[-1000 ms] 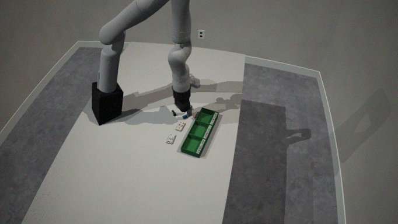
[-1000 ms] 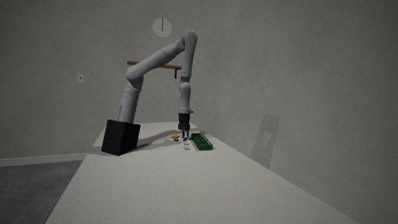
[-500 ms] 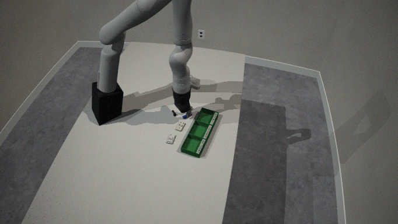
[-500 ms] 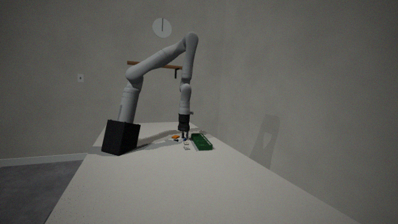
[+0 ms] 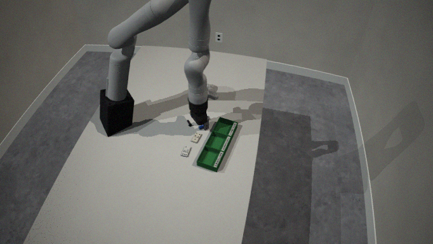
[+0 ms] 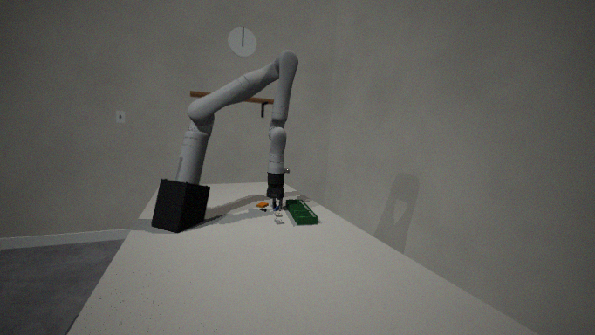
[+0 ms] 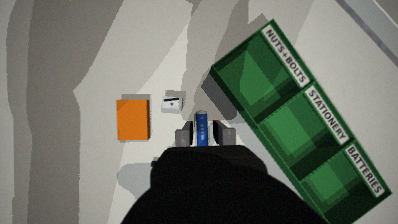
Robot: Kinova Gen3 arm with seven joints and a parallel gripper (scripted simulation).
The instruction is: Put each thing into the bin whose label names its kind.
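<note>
Right now my hand is 1 cm above the blue battery. Round my hand: black bolt (7 cm behind, 2 cm below); then grey piece (5 cm to the left, 1 cm below); then orange flat block (5 cm behind, 8 cm to the left, 2 cm below).
</note>
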